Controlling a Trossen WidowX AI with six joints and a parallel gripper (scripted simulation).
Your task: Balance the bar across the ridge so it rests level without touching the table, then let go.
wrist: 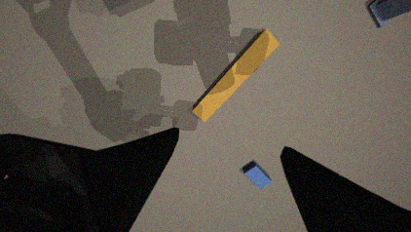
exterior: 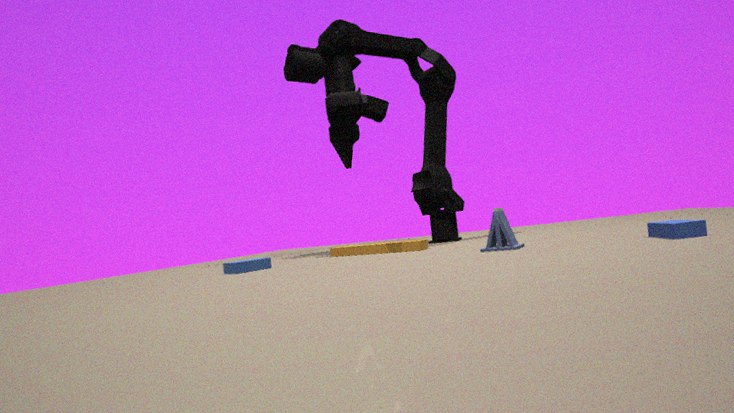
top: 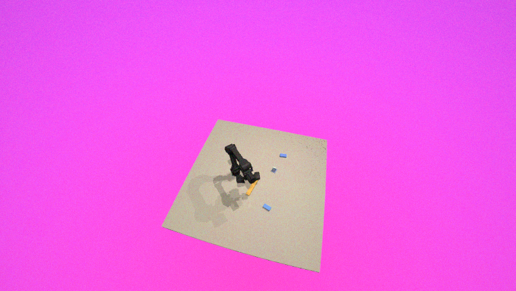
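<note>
Now: the bar 160 mm below my gripper tip, 40 mm to the left of it and 10 mm ahead of it. The rest, counted from my gripper tip: grey-blue ridge 260 mm to the left, 170 mm ahead, 140 mm below; then blue block 450 mm to the left, 220 mm ahead, 160 mm below.
</note>
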